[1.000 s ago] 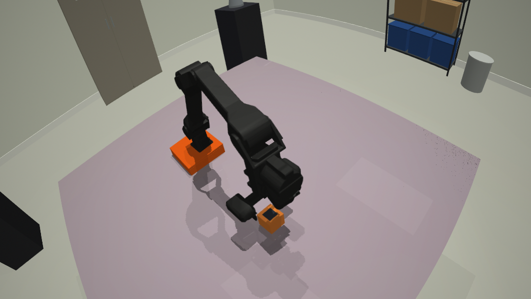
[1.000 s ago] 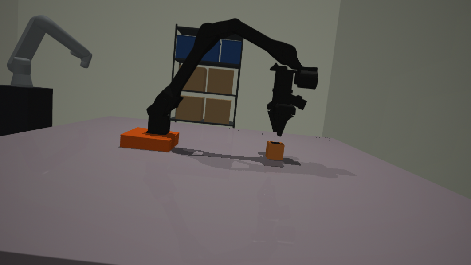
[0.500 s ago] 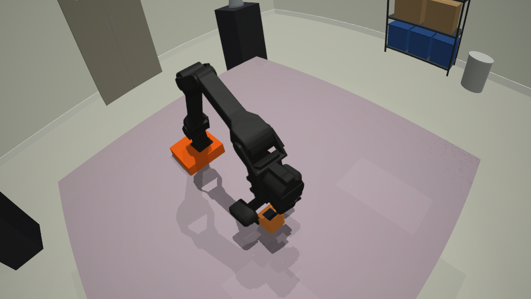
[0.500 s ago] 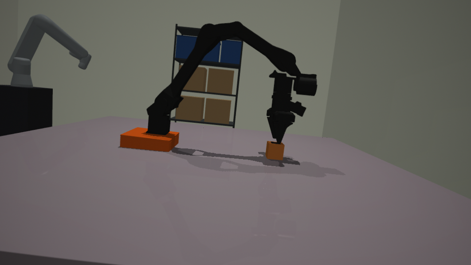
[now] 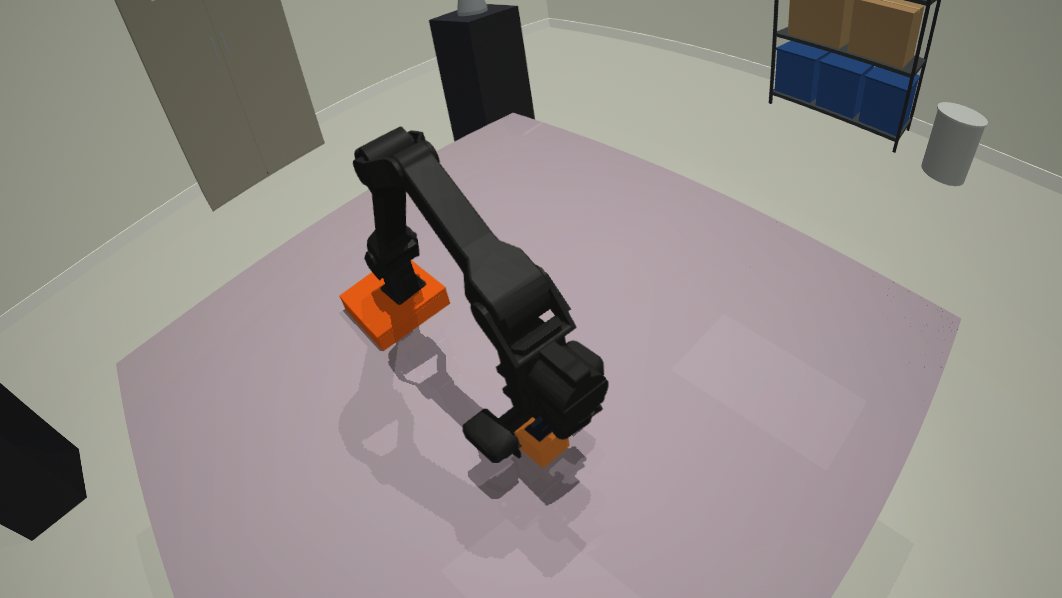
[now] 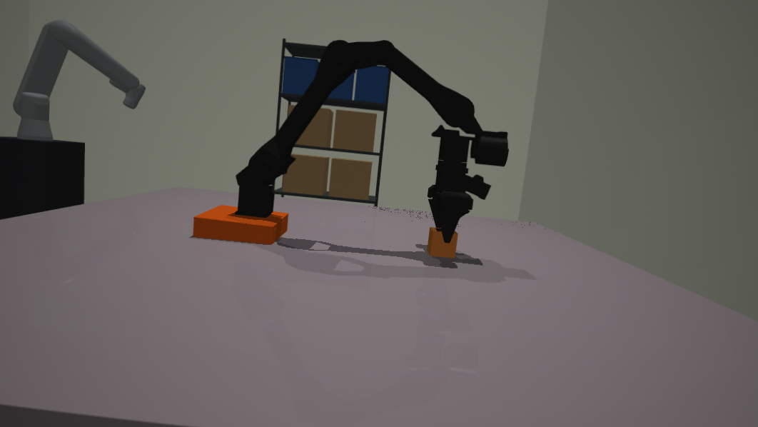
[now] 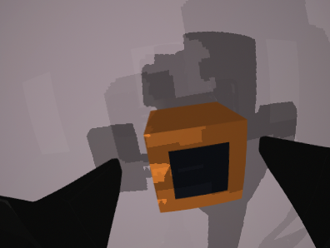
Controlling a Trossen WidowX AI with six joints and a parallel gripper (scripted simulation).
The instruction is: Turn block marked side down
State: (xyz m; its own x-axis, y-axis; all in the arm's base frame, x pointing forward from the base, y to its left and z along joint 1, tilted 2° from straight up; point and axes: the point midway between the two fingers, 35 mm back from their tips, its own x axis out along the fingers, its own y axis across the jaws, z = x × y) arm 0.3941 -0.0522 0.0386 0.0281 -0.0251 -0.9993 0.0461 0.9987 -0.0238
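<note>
My gripper tip is now right at the orange block.
</note>
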